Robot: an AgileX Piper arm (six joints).
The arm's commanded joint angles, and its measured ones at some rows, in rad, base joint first. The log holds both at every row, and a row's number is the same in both.
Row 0, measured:
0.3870 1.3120 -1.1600 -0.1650 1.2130 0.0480
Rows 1 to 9, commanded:
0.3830 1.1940 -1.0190 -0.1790 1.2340 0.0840
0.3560 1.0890 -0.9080 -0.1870 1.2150 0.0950
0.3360 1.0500 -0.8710 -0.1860 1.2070 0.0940
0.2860 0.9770 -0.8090 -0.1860 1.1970 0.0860
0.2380 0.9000 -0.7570 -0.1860 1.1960 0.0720
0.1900 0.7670 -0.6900 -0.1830 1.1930 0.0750
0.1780 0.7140 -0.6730 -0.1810 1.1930 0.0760
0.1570 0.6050 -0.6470 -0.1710 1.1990 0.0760
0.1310 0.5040 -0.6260 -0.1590 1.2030 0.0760
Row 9, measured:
0.1650 0.6280 -0.6570 -0.1760 1.2040 0.0810
